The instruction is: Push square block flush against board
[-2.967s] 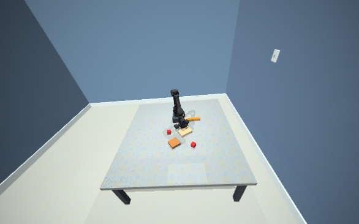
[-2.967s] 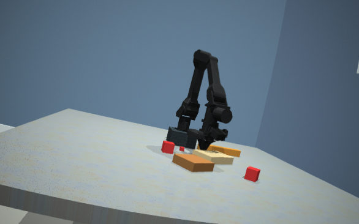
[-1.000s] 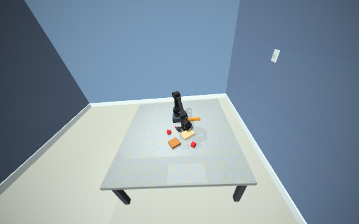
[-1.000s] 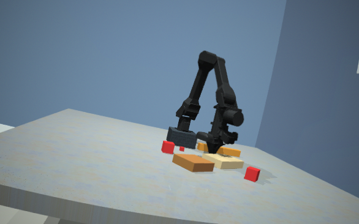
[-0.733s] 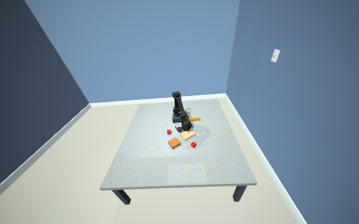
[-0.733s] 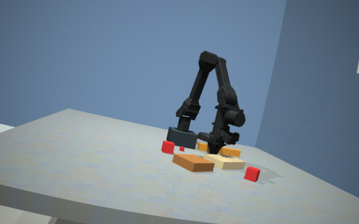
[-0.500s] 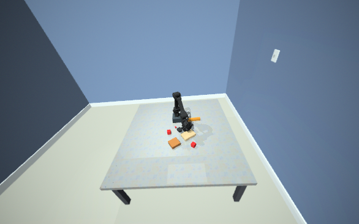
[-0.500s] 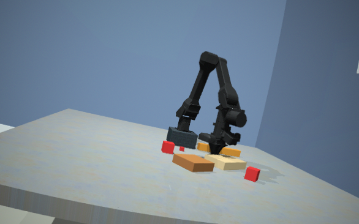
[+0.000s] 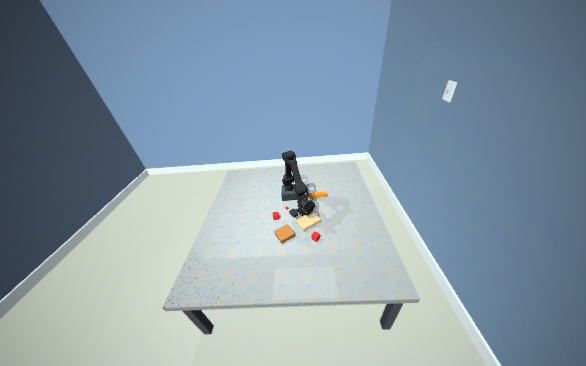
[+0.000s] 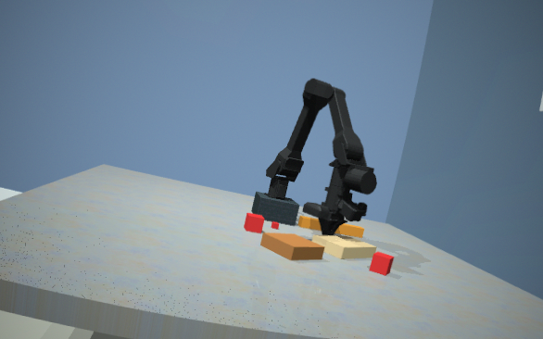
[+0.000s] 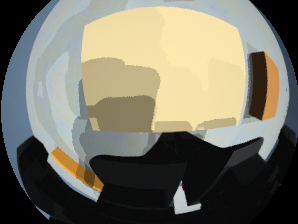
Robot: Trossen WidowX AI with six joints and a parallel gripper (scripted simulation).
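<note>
Now: gripper tip 6 cm short of the cream flat block, 2 cm to the right of it and 1 cm below it. From my gripper tip the other things lie so: tiny red piece: 12 cm behind, 10 cm to the right; brown flat square block: 16 cm to the right, 12 cm ahead, 1 cm above; orange board: 20 cm behind, 13 cm to the left, 1 cm above.
</note>
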